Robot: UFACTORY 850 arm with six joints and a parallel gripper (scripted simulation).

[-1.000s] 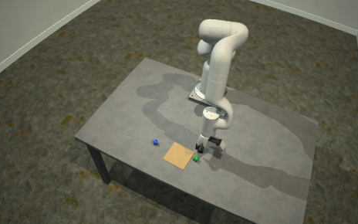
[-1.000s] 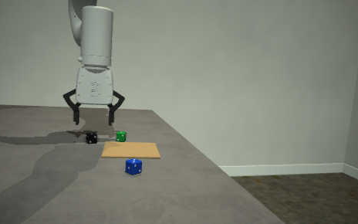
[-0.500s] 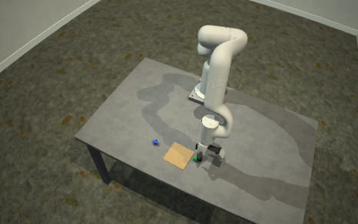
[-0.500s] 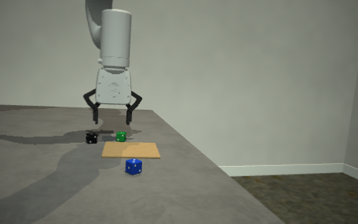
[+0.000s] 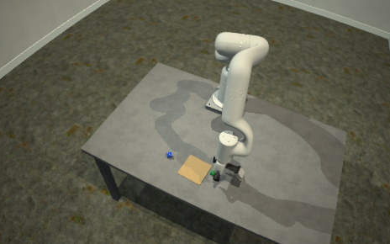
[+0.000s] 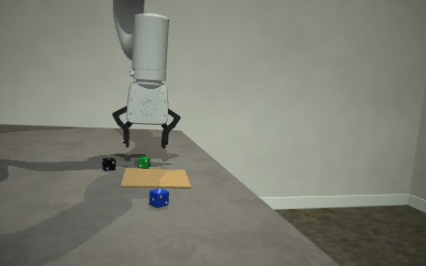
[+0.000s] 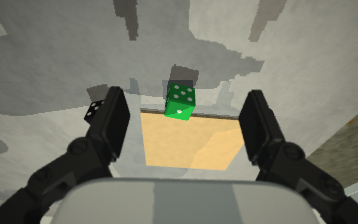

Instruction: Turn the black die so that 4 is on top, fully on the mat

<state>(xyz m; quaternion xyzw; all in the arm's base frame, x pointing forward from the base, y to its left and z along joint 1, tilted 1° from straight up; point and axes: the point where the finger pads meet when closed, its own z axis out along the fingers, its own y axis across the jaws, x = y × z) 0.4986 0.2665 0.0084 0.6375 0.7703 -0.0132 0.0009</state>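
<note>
The green die is 30 mm to the right of my hand and 40 mm below it. The rest, counted from my hand: blue die (60 mm ahead, 290 mm to the right, 40 mm below); black die (80 mm behind, 70 mm to the right, 40 mm below); tan mat (40 mm ahead, 130 mm to the right, 50 mm below).
</note>
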